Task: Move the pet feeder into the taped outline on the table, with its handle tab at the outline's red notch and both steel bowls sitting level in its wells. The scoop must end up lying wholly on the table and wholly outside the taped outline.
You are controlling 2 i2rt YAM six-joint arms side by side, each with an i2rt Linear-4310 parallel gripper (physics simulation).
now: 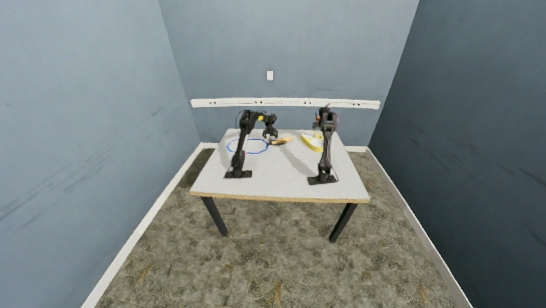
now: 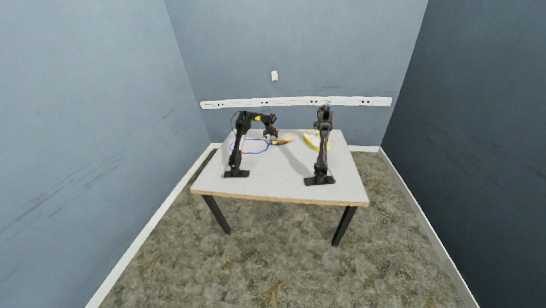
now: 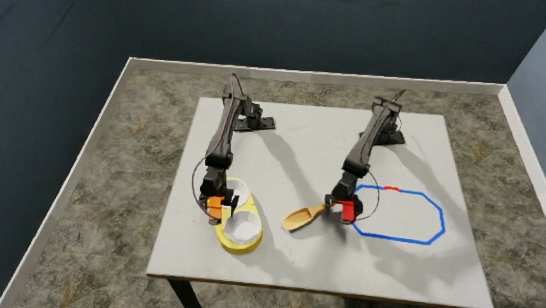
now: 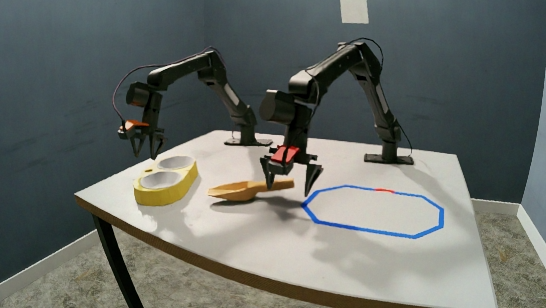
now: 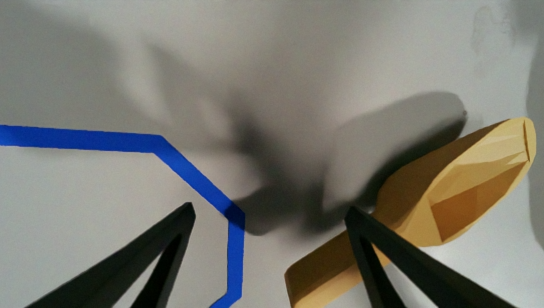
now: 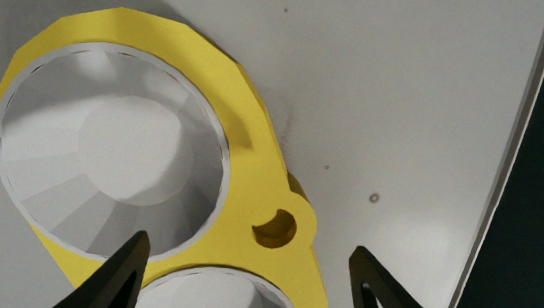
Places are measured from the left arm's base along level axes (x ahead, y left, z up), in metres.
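Pixels of known places: left gripper, between the fingertips: point(image 1: 270, 138) point(image 2: 272, 138) point(image 3: 339, 218) point(image 4: 287, 193) point(image 5: 273, 210); right gripper, between the fingertips: point(image 1: 318, 131) point(image 4: 144, 158) point(image 6: 256, 246); left arm's base, origin of its link: point(image 1: 238, 174) point(image 2: 236, 174) point(image 3: 381, 138) point(image 4: 388, 160); right arm's base, origin of its link: point(image 1: 321, 180) point(image 2: 318, 181) point(image 3: 253, 124) point(image 4: 248, 143).
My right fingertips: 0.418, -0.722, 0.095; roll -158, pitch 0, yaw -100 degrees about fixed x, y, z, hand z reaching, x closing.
Ahead of a thing's pixels: the offset from my right fingertips to its middle, as dx, dy, dz. "pt": to the spot under its first point.
The yellow pet feeder @(-0.042, +0.046, -0.072) point(image 3: 240, 246) point(image 4: 162, 196) point(image 6: 255, 165) stands outside the taped outline @(pt +0.074, +0.664, -0.095) point(image 3: 395, 238) point(image 4: 360, 228) point(image 5: 80, 139). Both bowls sit in its wells and look level. Its handle tab @(-0.017, -0.034, -0.072) point(image 6: 306, 220) has a hole. The red notch @(pt -0.147, +0.703, -0.094) point(image 3: 391, 188) point(image 4: 384, 190) is on the outline's arm-base side. The wooden scoop @(-0.027, +0.346, -0.072) point(image 3: 298, 218) point(image 4: 240, 191) point(image 5: 415, 200) lies between feeder and outline, outside the tape. My left gripper point(image 4: 289, 190) point(image 5: 273, 210) is open and low by the scoop's handle end; contact is unclear. My right gripper point(image 4: 145, 156) point(image 6: 256, 246) is open above the feeder, its fingers spanning the tab side.
The table's side edge point(image 6: 495, 200) runs beyond the feeder's tab side. Both arm bases point(image 4: 247, 142) point(image 4: 389, 159) stand on the table behind the objects. Shadows of the arms fall across the tabletop.
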